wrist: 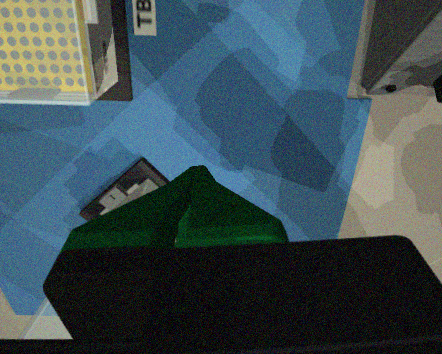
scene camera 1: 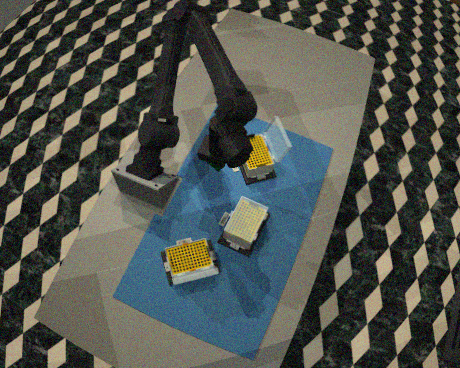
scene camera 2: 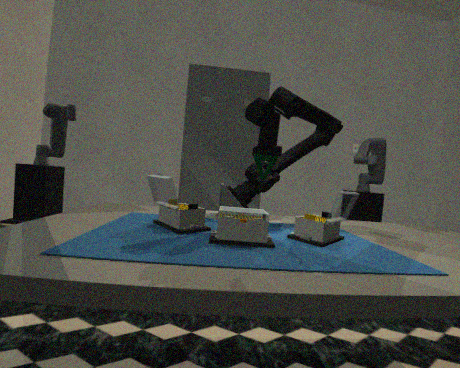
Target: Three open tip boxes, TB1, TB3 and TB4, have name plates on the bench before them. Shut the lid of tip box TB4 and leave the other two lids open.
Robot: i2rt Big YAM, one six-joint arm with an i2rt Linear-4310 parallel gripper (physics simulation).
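Frame: origin at the arm's base, x ahead, y left, z up, level; millimetres.
Where they show: gripper, between the fingertips: (wrist: pixel 199 178) (scene camera 1: pixel 218 169) (scene camera 2: pixel 262 179); arm's base, origin of its link: (scene camera 1: pixel 144 171) (scene camera 2: pixel 236 199).
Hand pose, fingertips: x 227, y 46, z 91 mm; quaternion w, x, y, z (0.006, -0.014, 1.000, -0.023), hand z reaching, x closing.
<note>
Each offset is from my fingertips to the centre of the thing. "*": to the spot under its first point. Level surfaces: height alone.
The middle tip box, TB4 {104 mm ahead, 72 mm right, 121 mm down} (scene camera 1: pixel 245 223) (scene camera 2: pixel 242 230) (wrist: pixel 37 50), has its clear lid down flat over the yellow tip rack. Its name plate {* 53 mm ahead, 68 mm right, 157 mm down} (scene camera 1: pixel 225 219) (wrist: pixel 145 19) lies before it; the wrist view cuts the text off after "TB". A second box {1 mm ahead, 228 mm right, 126 mm down} (scene camera 1: pixel 190 257) (scene camera 2: pixel 181 218) has its lid {* 72 mm ahead, 286 mm right, 49 mm down} (scene camera 2: pixel 162 189) standing up. The third box {52 mm ahead, 154 mm left, 126 mm down} (scene camera 1: pixel 259 154) (scene camera 2: pixel 317 231) also has its lid (scene camera 1: pixel 280 141) (scene camera 2: pixel 347 203) open, leaning back. I cannot read which is TB1 or TB3. My gripper (scene camera 1: pixel 218 165) (scene camera 2: pixel 266 169) (wrist: pixel 199 178) is shut and empty, above the mat between TB4 and the third box, higher than the boxes.
The blue mat {159 mm down} (scene camera 1: pixel 200 310) (scene camera 2: pixel 165 255) lies on the beige bench {162 mm down} (scene camera 1: pixel 325 90). My arm's grey base mount (scene camera 1: pixel 145 187) (wrist: pixel 395 45) stands at the mat's edge. The arm passes close by the third box in scene camera 1. Two other arms stand in the background of scene camera 2.
</note>
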